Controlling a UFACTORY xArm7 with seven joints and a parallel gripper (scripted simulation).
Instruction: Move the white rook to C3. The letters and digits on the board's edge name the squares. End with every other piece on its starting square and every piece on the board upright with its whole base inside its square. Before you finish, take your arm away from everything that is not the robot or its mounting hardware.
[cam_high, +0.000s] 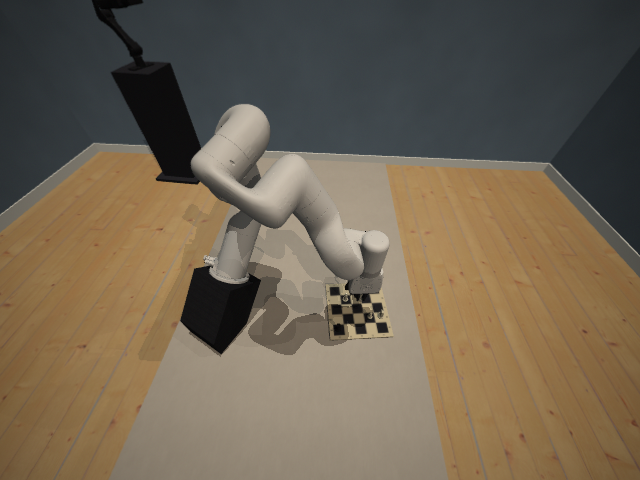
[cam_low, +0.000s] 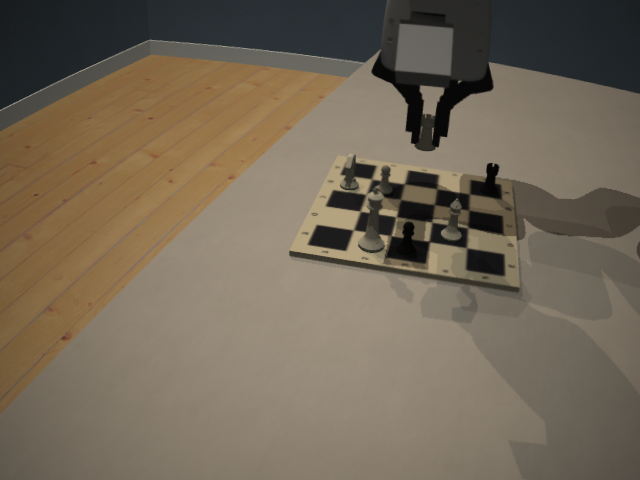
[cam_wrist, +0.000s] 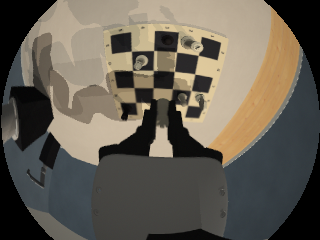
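My hand is 11 cm above the chessboard. Also, from my hand: white rook (1 cm below); then tall white piece (2 cm ahead, 8 cm to the left, 7 cm below); then white pawn (5 cm ahead, 3 cm to the right, 9 cm below).
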